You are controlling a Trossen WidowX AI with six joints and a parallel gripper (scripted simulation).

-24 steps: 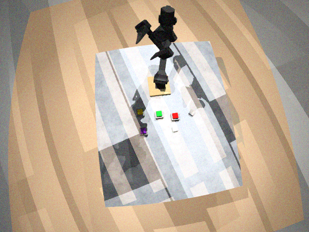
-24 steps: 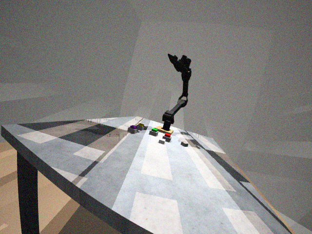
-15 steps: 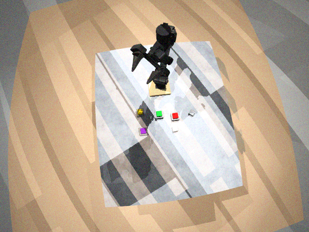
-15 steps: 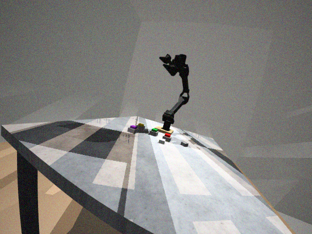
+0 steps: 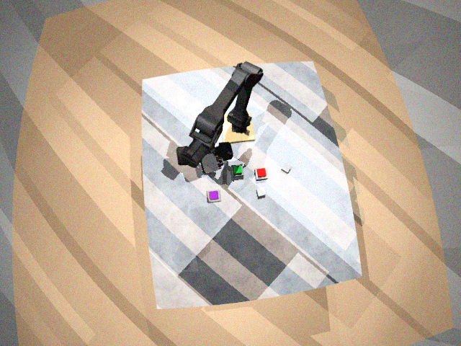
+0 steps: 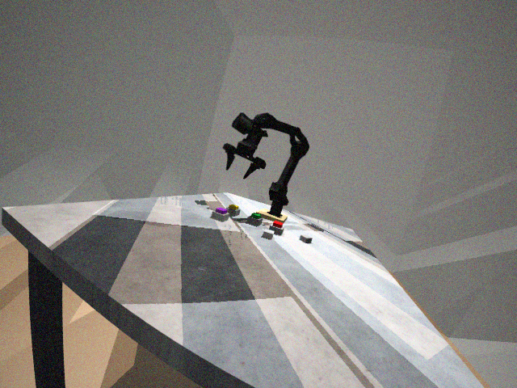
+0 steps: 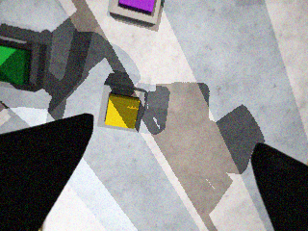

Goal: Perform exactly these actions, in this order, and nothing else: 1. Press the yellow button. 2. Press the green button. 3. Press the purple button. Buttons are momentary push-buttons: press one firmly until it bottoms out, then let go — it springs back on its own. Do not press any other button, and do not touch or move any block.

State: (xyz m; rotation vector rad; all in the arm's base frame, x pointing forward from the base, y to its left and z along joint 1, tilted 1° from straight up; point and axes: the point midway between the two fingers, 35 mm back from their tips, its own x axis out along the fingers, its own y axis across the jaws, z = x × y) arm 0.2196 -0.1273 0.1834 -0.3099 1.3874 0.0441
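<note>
Right now my gripper tip is 3 cm past the yellow button, 1 cm to the right of it and 14 cm above it. From my gripper tip the other things lie so: green button 2 cm behind, 13 cm to the left, 14 cm below; red button 1 cm behind, 23 cm to the left, 14 cm below; purple button 9 cm ahead, 4 cm to the left, 14 cm below.
</note>
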